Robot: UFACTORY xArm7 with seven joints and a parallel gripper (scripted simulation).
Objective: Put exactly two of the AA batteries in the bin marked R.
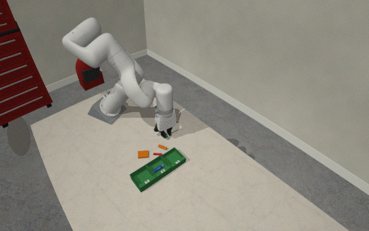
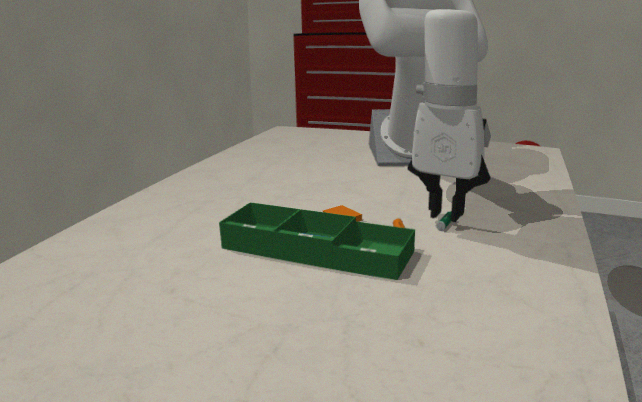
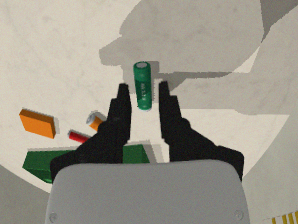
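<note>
The green AA battery is 30 mm below my hand. From my hand the other things lie so: red battery (50 mm ahead, 110 mm to the right, 30 mm below); orange block (10 mm ahead, 160 mm to the right, 30 mm below); orange battery (40 mm ahead, 60 mm to the right, 30 mm below).
</note>
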